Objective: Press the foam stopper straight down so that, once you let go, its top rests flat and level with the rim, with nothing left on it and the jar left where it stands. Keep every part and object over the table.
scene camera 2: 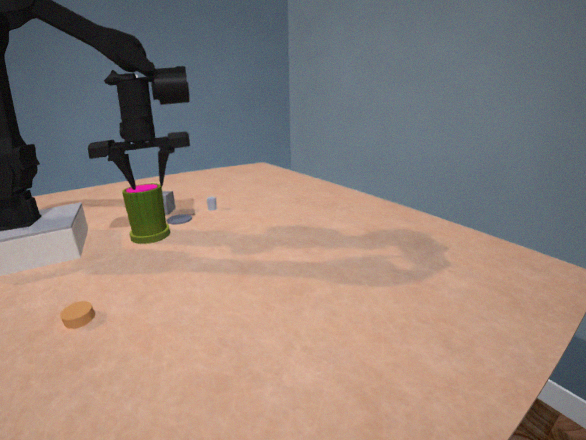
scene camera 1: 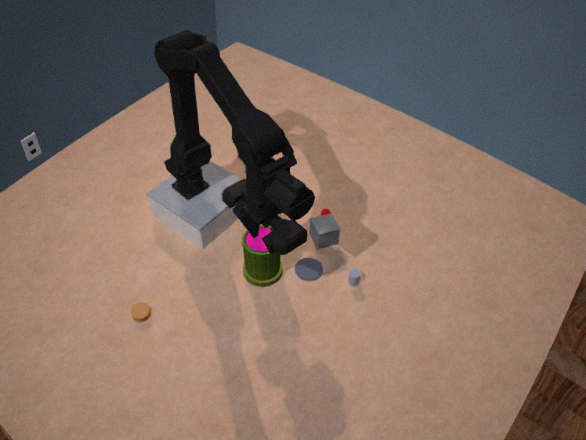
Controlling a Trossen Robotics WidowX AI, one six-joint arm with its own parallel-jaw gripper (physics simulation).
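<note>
The green ribbed jar (scene camera 1: 262, 265) (scene camera 2: 146, 215) stands upright on the table. The magenta foam stopper (scene camera 1: 257, 242) (scene camera 2: 144, 188) sits in its mouth, with its top looking about level with the rim; the arm hides part of it in the scene camera 1 view. My gripper (scene camera 2: 148, 187) is open and points down, with nothing between its fingers. Its two fingertips are at the height of the jar's rim, one over the left part of the stopper and one near the right edge. Whether they touch the stopper is too small to tell.
A grey cube (scene camera 1: 324, 231) (scene camera 2: 169, 202), a flat blue-grey disc (scene camera 1: 308, 269) (scene camera 2: 179, 219) and a small light-blue cylinder (scene camera 1: 354, 277) (scene camera 2: 212, 203) are right of the jar. A red object (scene camera 1: 326, 212) is behind the cube. An orange disc (scene camera 1: 140, 311) (scene camera 2: 77, 315) lies front left.
</note>
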